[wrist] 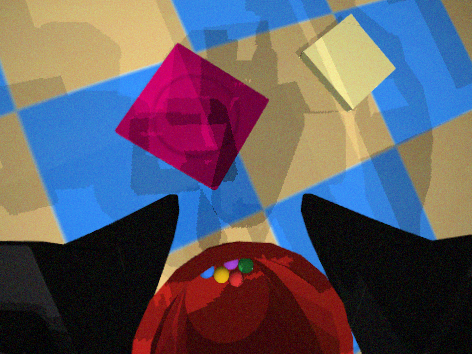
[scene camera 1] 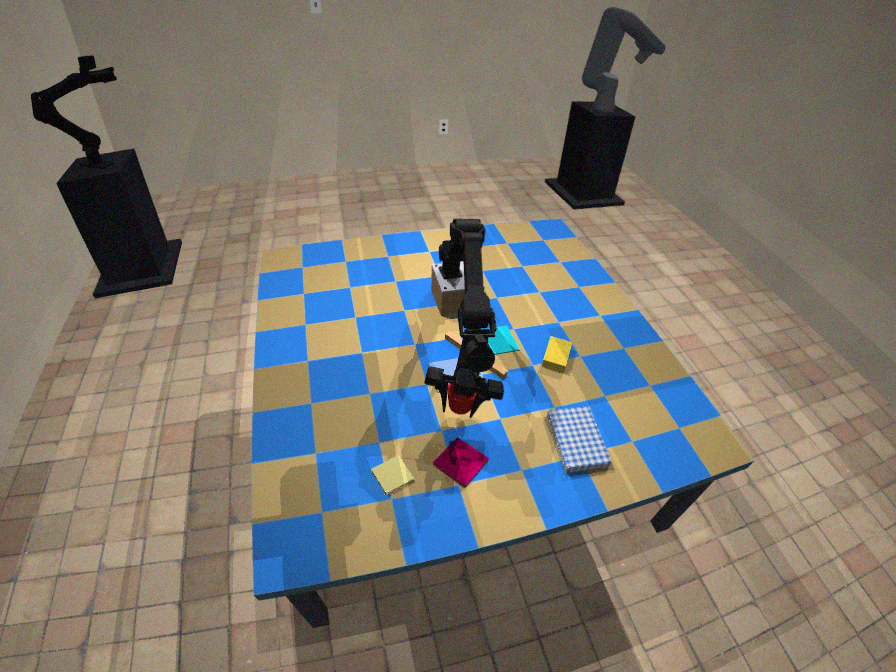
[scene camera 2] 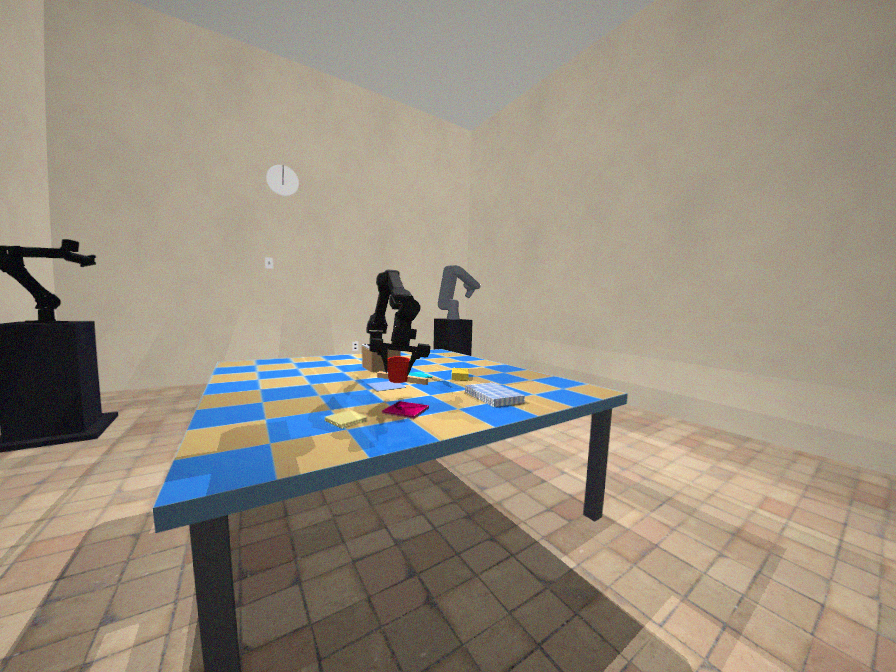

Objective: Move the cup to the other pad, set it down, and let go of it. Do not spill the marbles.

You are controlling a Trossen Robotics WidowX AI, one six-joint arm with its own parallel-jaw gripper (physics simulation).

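Frame: origin at the arm's base, x ahead, y left, z up, level; centimetres.
Where they show: gripper, fingertip midpoint: [wrist: 240,202] [scene camera 1: 457,414] [scene camera 2: 397,374]; arm's base, link origin: [scene camera 1: 450,272].
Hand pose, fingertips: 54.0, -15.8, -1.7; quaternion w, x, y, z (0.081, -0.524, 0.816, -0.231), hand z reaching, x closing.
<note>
Things, the pixels of their centre, and the offset from my fingertips, as dx, dy, dz. "pt": a spot on its surface instead.
- red cup, body centre: [wrist: 234,315] [scene camera 1: 461,397] [scene camera 2: 398,370] -4.6, +2.7, +0.2
- magenta pad, body centre: [wrist: 196,115] [scene camera 1: 461,461] [scene camera 2: 406,409] +8.0, -1.1, -8.5
- light blue pad, body centre: [scene camera 1: 451,376] [scene camera 2: 386,388] -20.2, +5.7, -9.8
- pale yellow block, body centre: [wrist: 349,62] [scene camera 1: 392,474] [scene camera 2: 345,418] +7.1, -18.2, -8.4
- blue-and-white checked block, body centre: [scene camera 1: 578,437] [scene camera 2: 493,393] +11.0, +30.3, -7.7
- cyan piece, surface spot: [scene camera 1: 503,340] pt -29.0, +25.6, -8.6
- wooden bar, surface spot: [scene camera 1: 497,369] pt -16.6, +18.3, -6.7
A red cup [scene camera 1: 461,398] [scene camera 2: 398,369] [wrist: 227,315] is held above the table, between the two pads. Several marbles [wrist: 221,274] lie inside it against the wall toward the fingertips. My gripper [scene camera 1: 458,413] [wrist: 240,202] is shut on the cup, one black finger on each side. The magenta pad [scene camera 1: 461,462] [scene camera 2: 406,410] [wrist: 192,115] lies flat on the table in front of the cup, nearer the front edge, with a shadow on it. The light blue pad [scene camera 1: 442,366] [scene camera 2: 387,385] lies behind the cup, partly hidden by the arm in scene camera 1.
A pale yellow block [scene camera 1: 392,475] [scene camera 2: 345,418] [wrist: 350,62] lies beside the magenta pad. A blue-and-white checked block [scene camera 1: 578,439] [scene camera 2: 494,394] lies to the right. A yellow block [scene camera 1: 557,353], a cyan piece [scene camera 1: 503,340] and a wooden bar [scene camera 1: 497,369] lie farther back.
</note>
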